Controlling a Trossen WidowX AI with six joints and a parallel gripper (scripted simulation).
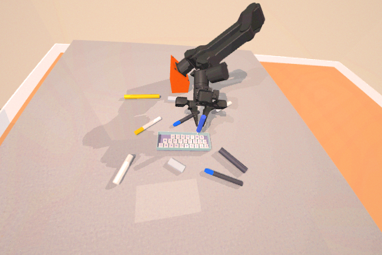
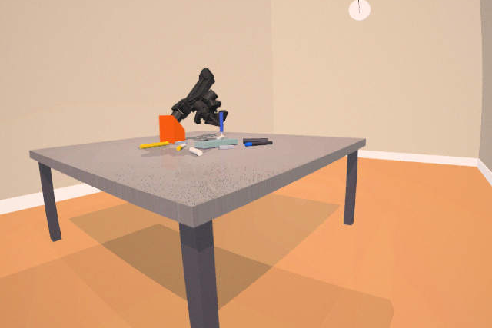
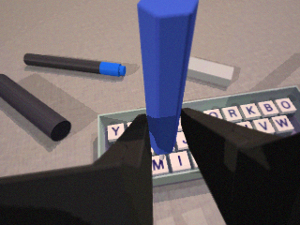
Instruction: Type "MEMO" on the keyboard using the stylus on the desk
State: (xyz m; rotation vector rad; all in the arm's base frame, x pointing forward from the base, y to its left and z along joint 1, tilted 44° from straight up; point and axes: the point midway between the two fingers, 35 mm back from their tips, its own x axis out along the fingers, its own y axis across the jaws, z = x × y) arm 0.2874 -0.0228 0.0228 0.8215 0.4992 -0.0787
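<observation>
My gripper tip is 100 mm to the left of the grey eraser, 90 mm short of it and 90 mm above it. From my gripper tip the other things lie so: white-and-yellow pen (190 mm to the right, 90 mm behind, 80 mm below); blue stylus (20 mm below); dark cylinder (130 mm ahead, 110 mm to the left, 80 mm below).
</observation>
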